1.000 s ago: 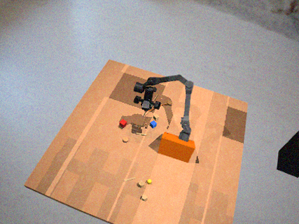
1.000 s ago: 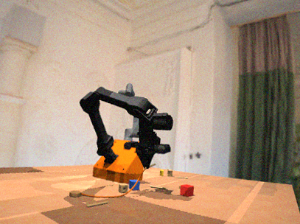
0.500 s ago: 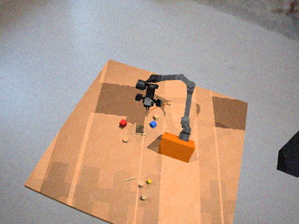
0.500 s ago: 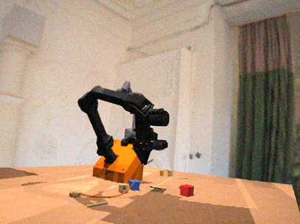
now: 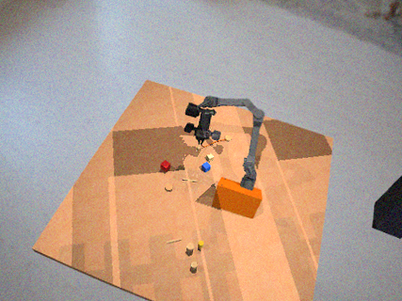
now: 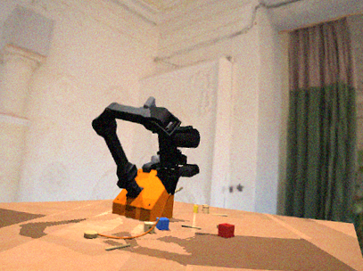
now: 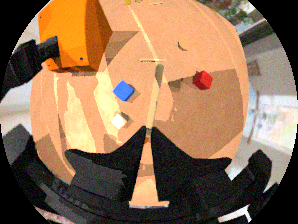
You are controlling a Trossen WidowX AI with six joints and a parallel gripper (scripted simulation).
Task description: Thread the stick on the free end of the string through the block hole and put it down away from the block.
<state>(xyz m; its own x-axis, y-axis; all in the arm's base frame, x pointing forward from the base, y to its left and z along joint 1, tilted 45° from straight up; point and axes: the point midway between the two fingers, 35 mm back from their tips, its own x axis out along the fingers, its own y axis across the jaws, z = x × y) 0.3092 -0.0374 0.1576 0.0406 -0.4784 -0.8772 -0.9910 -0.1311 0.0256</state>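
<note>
My gripper tip is 110 mm above the small wooden block, 60 mm past it and 30 mm to the left of it. Round my gripper tip: red cube: 140 mm to the left, 130 mm ahead, 110 mm below; then thin wooden stick: 10 mm to the left, 10 mm above; then blue cube: 110 mm below, 70 mm behind, 40 mm to the left.
</note>
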